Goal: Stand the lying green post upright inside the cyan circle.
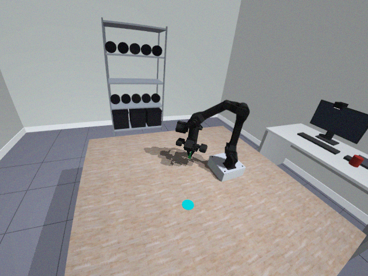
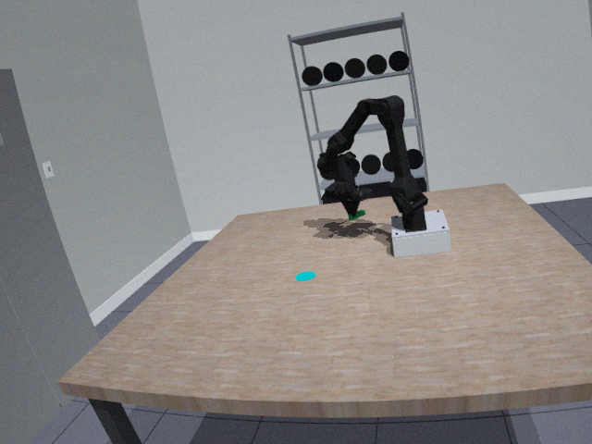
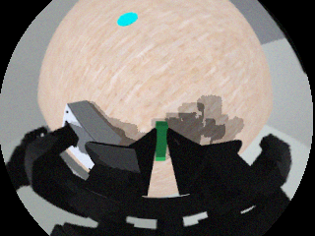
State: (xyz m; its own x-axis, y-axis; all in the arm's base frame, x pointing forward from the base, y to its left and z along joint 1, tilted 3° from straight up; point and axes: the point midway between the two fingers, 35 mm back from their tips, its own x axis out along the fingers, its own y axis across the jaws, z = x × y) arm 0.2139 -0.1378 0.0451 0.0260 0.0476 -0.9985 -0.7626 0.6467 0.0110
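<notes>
The cyan circle lies 270 mm to the left of my gripper tip, 110 mm ahead of it and 80 mm below it. Round my gripper tip: green post (20 mm to the right, 10 mm behind).
</notes>
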